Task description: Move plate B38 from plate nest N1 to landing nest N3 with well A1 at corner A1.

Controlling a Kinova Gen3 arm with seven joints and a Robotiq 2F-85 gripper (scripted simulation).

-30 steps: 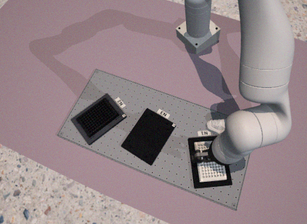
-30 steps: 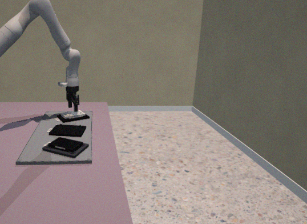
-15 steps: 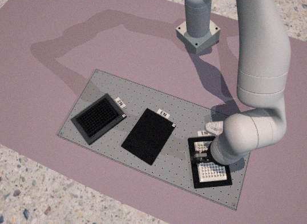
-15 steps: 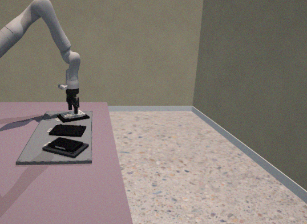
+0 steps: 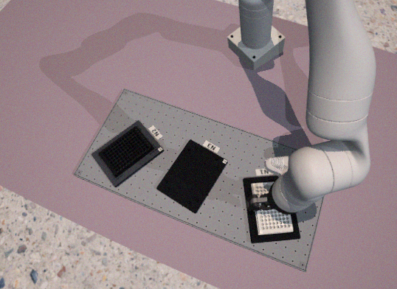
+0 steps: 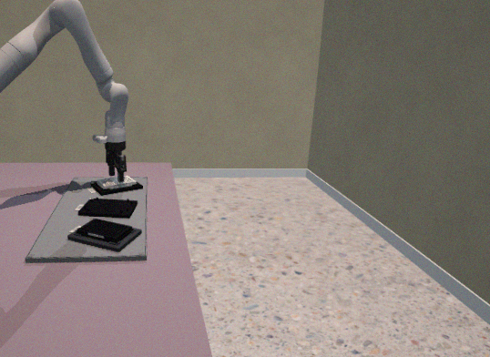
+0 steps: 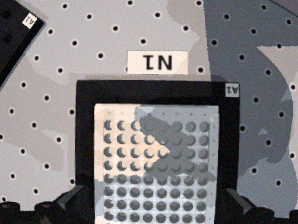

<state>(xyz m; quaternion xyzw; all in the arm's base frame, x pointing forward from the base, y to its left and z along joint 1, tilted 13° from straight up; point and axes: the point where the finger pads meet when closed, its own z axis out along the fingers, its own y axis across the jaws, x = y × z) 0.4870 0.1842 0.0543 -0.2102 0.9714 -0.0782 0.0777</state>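
The plate B38 lies 2 cm below my hand. The rest, counted from my hand: N1 label: 9 cm behind, 4 cm to the right, 4 cm below; then A1 corner mark: 15 cm to the right, 8 cm behind, 3 cm below; then plate nest N1: 3 cm below.
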